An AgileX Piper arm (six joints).
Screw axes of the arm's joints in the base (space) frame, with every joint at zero. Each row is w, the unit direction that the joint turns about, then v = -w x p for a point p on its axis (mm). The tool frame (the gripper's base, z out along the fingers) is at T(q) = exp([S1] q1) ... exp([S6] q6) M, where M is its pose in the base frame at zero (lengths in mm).
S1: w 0 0 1 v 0.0 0.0 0.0
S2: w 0 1 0 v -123.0 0.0 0.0
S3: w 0 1 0 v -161.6 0.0 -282.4
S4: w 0.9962 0 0.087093 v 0.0 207.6 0.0
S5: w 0 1 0 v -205.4 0.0 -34.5
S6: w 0.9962 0 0.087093 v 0.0 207.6 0.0
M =
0.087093 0 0.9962 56.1
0 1 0 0.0
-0.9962 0 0.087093 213.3
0 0 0 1
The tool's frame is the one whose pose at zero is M.
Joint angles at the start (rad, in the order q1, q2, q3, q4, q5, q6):
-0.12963, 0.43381, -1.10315, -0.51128, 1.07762, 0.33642
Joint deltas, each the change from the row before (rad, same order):
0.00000, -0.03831, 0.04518, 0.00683, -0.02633, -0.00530
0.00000, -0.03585, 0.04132, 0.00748, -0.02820, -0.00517
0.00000, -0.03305, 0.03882, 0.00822, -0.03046, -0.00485
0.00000, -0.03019, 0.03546, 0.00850, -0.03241, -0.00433
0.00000, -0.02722, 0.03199, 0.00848, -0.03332, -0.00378
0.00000, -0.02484, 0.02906, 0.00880, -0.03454, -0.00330
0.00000, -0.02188, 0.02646, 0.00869, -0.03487, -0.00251
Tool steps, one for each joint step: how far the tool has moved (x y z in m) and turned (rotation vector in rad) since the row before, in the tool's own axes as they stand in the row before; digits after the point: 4 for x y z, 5 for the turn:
0.0096, -0.0003, -0.0014, -0.01383, -0.01672, -0.00491
0.0087, 0.0001, -0.0014, -0.01491, -0.01964, -0.00363
0.0079, 0.0005, -0.0011, -0.01604, -0.02139, -0.00277
0.0069, 0.0008, -0.0010, -0.01669, -0.02371, -0.00160
0.0059, 0.0010, -0.0009, -0.01675, -0.02513, -0.00057
0.0050, 0.0011, -0.0009, -0.01715, -0.02681, 0.00060
0.0043, 0.0013, -0.0007, -0.01693, -0.02689, 0.00150

